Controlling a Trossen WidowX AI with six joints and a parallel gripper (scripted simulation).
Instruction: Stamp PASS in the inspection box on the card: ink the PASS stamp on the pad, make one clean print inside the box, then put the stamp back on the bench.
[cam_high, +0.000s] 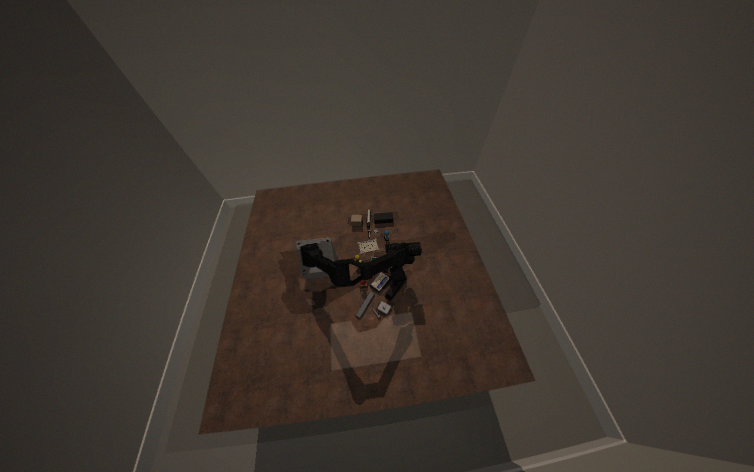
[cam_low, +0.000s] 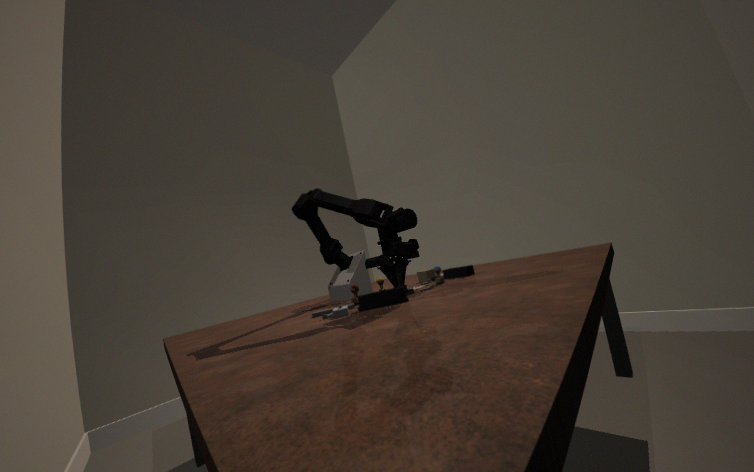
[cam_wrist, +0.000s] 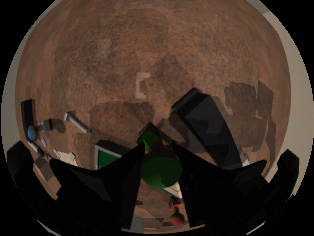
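The green ink pad lies 60 mm behind my gripper tip, 70 mm to the left of it and 30 mm below it. Round my gripper tip: long black block 10 mm behind, 80 mm to the right, 20 mm below; blue-and-white box 80 mm behind, 40 mm to the right, 20 mm below; green-knobbed stamp right at my gripper tip.
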